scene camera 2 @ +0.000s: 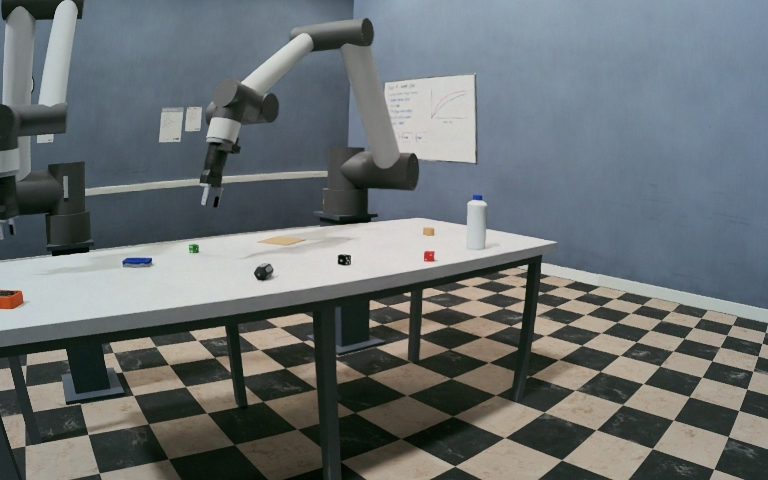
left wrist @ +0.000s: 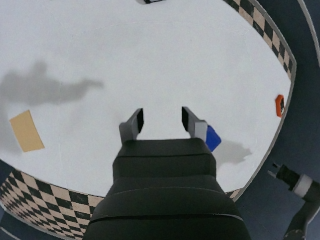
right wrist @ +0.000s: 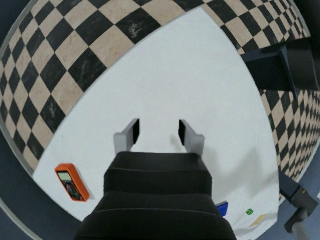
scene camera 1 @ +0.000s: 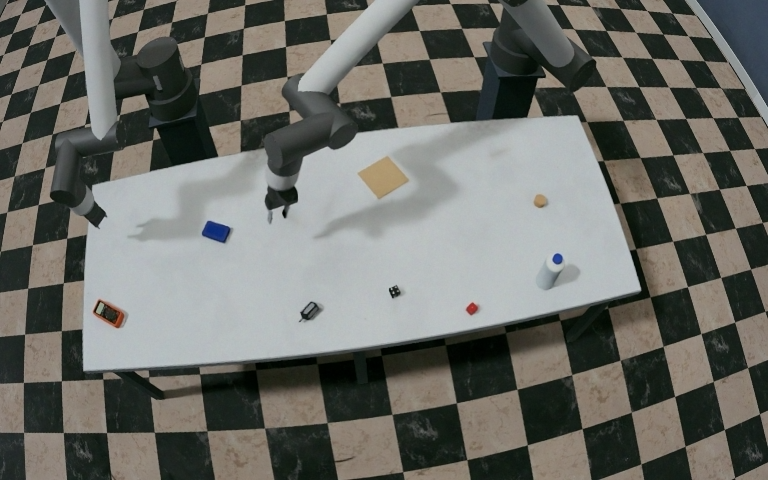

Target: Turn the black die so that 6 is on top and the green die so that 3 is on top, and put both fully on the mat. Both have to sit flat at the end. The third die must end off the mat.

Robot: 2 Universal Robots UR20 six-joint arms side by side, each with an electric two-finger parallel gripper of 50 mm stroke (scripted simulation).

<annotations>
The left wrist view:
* my left gripper: 162, 115
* tan mat: 26, 133
</annotations>
